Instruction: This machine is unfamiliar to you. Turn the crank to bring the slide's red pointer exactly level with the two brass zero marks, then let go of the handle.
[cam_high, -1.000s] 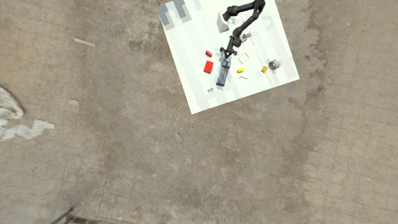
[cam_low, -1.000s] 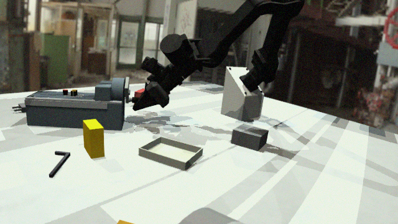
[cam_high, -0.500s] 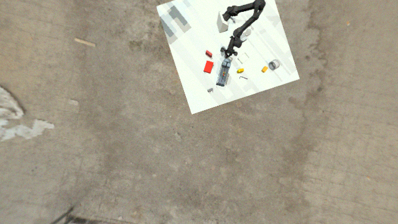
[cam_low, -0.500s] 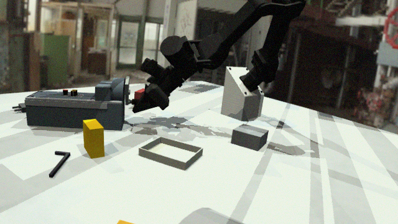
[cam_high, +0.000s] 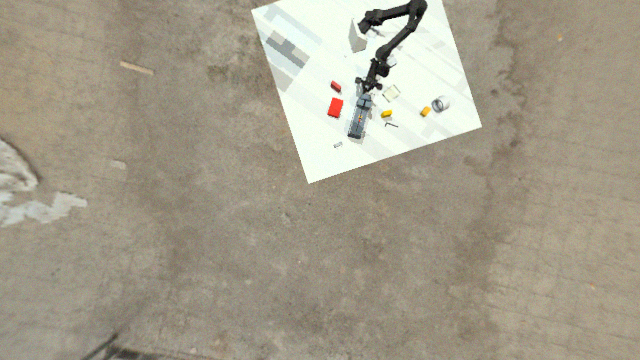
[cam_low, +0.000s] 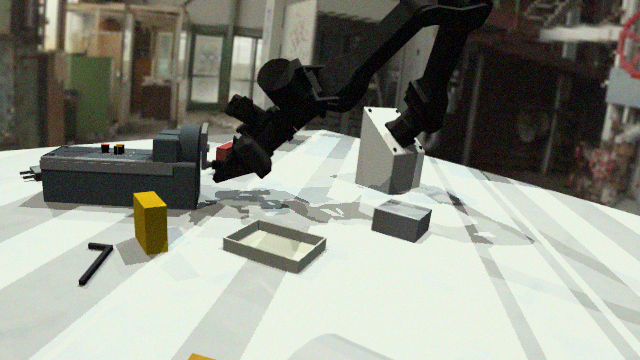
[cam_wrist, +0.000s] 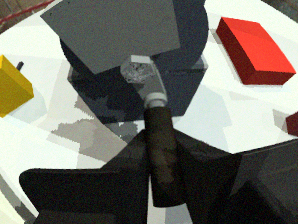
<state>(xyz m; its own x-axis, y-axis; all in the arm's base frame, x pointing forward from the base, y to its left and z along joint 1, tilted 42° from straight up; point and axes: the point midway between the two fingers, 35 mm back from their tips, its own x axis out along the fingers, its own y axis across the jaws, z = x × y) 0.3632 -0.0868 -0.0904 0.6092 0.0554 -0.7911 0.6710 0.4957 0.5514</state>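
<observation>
The dark crank handle lies 30 mm above my gripper tip, 10 mm to the left of it and 10 mm behind it. Round my gripper tip: red pointer (150 mm ahead, 120 mm to the right, 50 mm above); shallow grey tray (200 mm to the left, 60 mm ahead, 30 mm below); yellow block (180 mm ahead, 90 mm to the left, 10 mm below).
</observation>
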